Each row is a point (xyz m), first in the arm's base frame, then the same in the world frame.
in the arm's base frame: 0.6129 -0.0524 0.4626
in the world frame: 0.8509 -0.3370 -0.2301
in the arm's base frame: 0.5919 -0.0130 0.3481
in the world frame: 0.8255 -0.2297 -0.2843
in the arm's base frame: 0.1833 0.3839 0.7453
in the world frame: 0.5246 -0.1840 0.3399
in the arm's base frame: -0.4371 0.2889 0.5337
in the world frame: -0.1204 -0.0789 0.2323
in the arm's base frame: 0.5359 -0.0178 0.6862
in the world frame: 0.8021 -0.4584 -0.0301
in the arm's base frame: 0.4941 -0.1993 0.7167
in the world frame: 0.7354 -0.6104 -0.1198
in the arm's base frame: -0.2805 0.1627 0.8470
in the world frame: 0.0437 -0.3913 0.3509
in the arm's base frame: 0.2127 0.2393 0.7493
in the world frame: 0.5311 -0.2947 0.2425
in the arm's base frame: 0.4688 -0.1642 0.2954
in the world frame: 0.6756 -0.2991 -0.4006
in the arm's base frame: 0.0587 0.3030 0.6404
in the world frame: 0.3793 -0.1663 0.2319
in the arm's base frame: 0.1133 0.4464 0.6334
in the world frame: 0.4549 -0.0588 0.3115
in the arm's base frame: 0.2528 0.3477 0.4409
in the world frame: 0.5580 -0.0090 0.0809
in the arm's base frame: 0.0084 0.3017 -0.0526
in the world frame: 0.2631 0.3028 -0.2673
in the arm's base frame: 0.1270 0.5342 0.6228
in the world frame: 0.4812 0.0123 0.3591
